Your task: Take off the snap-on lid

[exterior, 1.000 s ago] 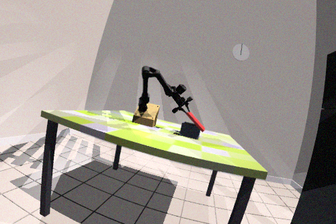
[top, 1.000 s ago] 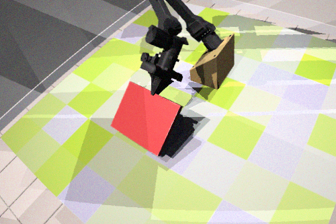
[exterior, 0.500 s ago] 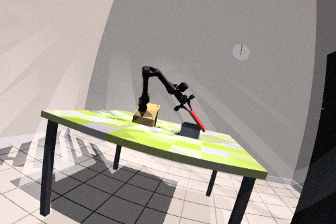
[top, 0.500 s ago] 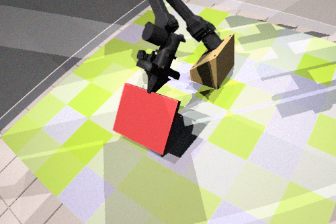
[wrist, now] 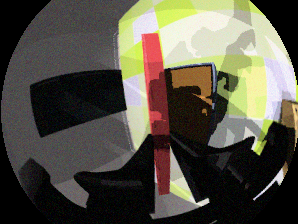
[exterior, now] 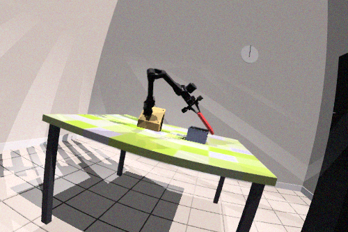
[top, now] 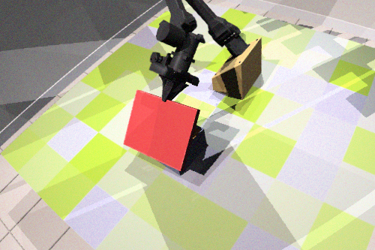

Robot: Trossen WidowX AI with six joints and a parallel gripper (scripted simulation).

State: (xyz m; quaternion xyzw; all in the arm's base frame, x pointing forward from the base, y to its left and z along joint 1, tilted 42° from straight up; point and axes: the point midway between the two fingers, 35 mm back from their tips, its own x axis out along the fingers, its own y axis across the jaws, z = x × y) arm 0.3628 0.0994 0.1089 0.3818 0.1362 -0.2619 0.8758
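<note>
My gripper tip is 6 cm short of the flat red lid, 5 cm above it and 1 cm to the right of it. The rest, counted from my gripper tip: box: 16 cm below, 3 cm ahead.
</note>
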